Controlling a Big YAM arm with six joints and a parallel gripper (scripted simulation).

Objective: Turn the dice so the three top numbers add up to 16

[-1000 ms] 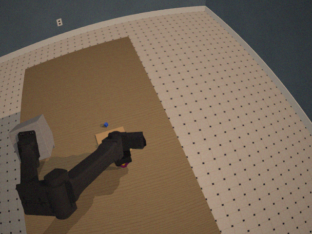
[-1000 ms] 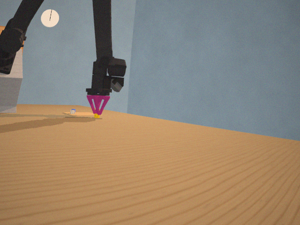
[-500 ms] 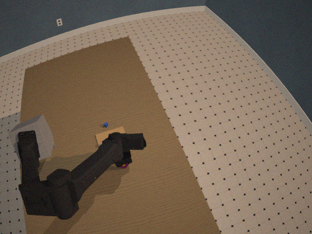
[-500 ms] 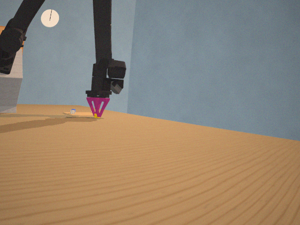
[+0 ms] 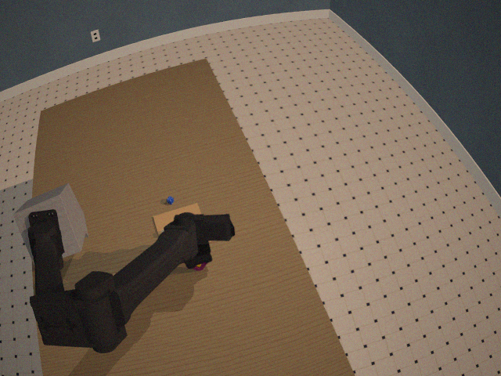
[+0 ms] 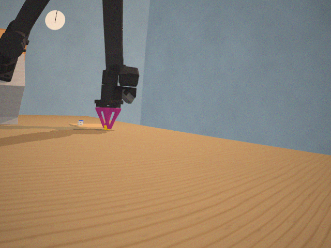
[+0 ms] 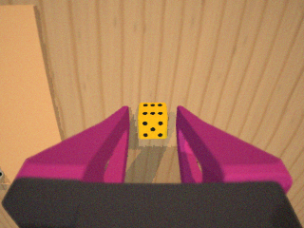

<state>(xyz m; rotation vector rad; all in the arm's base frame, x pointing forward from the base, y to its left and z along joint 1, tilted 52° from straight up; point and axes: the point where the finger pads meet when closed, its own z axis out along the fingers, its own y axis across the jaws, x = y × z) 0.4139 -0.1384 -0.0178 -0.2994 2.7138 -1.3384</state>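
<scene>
Right now my hand is right at the yellow die. Also, from my hand: mat (2 cm behind, 13 cm to the left, 1 cm below); then white die (7 cm behind, 12 cm to the left); then blue die (3 cm behind, 23 cm to the left).
</scene>
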